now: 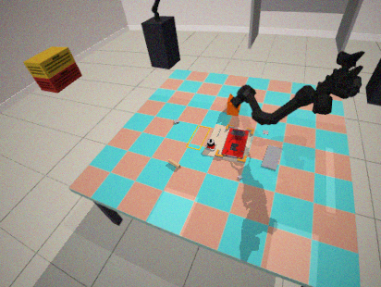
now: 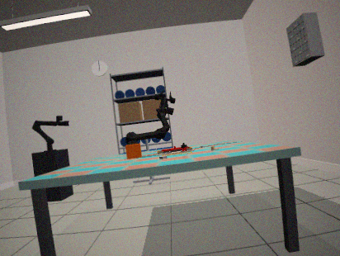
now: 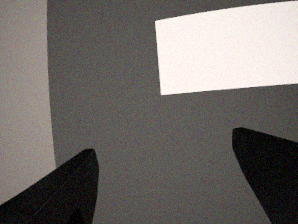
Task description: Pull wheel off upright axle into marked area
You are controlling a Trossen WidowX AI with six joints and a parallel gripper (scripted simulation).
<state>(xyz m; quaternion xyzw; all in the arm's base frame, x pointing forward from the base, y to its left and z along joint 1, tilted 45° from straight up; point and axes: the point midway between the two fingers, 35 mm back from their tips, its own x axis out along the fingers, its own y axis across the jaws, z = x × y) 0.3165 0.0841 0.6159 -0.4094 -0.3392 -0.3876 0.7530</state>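
Now: the wheel 100 mm ahead of my gripper tip, 510 mm to the right of it and 490 mm below it. Also, from my gripper tip: small tan stick 290 mm ahead, 630 mm to the right, 510 mm below; then upright axle 100 mm ahead, 510 mm to the right, 490 mm below.
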